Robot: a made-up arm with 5 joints. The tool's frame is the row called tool. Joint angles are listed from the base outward. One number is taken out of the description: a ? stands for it. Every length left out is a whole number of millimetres.
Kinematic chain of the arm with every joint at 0, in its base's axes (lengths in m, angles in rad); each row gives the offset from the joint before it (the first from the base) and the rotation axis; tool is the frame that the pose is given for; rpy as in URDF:
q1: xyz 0.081 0 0.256 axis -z
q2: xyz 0.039 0.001 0 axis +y
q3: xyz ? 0 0.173 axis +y
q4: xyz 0.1 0 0.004 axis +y
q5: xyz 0.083 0 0 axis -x
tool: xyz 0 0 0 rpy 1.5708 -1.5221 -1.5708
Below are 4 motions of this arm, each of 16 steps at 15 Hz.
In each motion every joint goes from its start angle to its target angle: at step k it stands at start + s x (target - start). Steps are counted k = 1, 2, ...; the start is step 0. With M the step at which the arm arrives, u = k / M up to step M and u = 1 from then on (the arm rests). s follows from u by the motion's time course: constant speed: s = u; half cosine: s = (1 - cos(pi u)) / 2; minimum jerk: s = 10 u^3 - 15 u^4 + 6 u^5.
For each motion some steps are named. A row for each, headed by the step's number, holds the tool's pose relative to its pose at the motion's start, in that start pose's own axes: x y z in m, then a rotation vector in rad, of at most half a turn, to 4 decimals.
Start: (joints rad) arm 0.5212 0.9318 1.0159 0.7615 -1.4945
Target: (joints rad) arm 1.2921 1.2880 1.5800 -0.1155 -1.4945
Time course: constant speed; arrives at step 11
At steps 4, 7, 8, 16:
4: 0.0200 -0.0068 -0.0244 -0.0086 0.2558 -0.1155
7: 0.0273 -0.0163 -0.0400 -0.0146 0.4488 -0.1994
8: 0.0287 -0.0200 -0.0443 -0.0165 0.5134 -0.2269
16: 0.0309 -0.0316 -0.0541 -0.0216 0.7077 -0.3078

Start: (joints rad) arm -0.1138 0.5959 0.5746 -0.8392 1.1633
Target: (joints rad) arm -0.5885 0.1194 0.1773 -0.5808 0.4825
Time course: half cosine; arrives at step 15
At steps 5, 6, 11, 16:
5: 0.0486 -0.0185 0.0083 -0.0725 -0.1778 -0.1398
6: 0.0670 -0.0253 0.0144 -0.0914 -0.2501 -0.1972
11: 0.1527 -0.0582 0.0693 -0.1060 -0.6442 -0.5183
16: 0.1757 -0.0690 0.0959 -0.0788 -0.7825 -0.6347

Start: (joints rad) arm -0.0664 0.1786 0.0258 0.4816 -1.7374
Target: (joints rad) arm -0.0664 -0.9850 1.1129 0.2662 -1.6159
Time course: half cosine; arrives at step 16
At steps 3, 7, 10, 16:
3: 0.0006 -0.0027 0.0170 0.0241 0.0051 0.0102
7: 0.0058 -0.0265 0.0748 0.1154 0.0223 0.0488
10: 0.0139 -0.0636 0.1142 0.1988 0.0348 0.0837
16: 0.0248 -0.1136 0.1375 0.2886 0.0450 0.1206

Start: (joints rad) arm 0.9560 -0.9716 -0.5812 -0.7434 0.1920
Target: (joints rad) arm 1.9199 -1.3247 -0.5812 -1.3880 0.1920
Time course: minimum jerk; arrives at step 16
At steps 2, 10, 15, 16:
2: 0.0030 0.0017 -0.0003 0.0080 -0.0173 0.0115
10: 0.1018 0.1276 0.0473 0.5262 -0.7761 0.3319
15: 0.1118 0.1798 0.0991 0.7998 -1.0399 0.3407
16: 0.1118 0.1801 0.0996 0.8021 -1.0419 0.3404

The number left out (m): 0.043
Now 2 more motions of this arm.
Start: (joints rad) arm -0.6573 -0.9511 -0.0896 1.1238 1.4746
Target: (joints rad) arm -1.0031 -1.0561 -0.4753 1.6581 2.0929
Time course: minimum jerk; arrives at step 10
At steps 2, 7, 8, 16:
2: 0.0010 0.0000 0.0034 0.0050 -0.0195 0.0375
7: -0.0004 0.0065 0.0509 0.0033 -0.2938 0.5431
8: -0.0027 0.0082 0.0571 -0.0071 -0.3317 0.6109
16: -0.0042 0.0092 0.0604 -0.0139 -0.3526 0.6482

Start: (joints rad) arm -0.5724 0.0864 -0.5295 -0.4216 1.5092
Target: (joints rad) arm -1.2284 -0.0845 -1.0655 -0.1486 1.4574
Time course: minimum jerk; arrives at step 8
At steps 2, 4, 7, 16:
2: 0.0170 -0.0122 -0.0008 -0.0398 -0.0477 -0.0580
4: 0.0684 -0.0670 0.0077 -0.1908 -0.2101 -0.2974
7: 0.0933 -0.1401 0.0356 -0.3674 -0.3614 -0.6228
16: 0.0934 -0.1425 0.0368 -0.3731 -0.3655 -0.6341

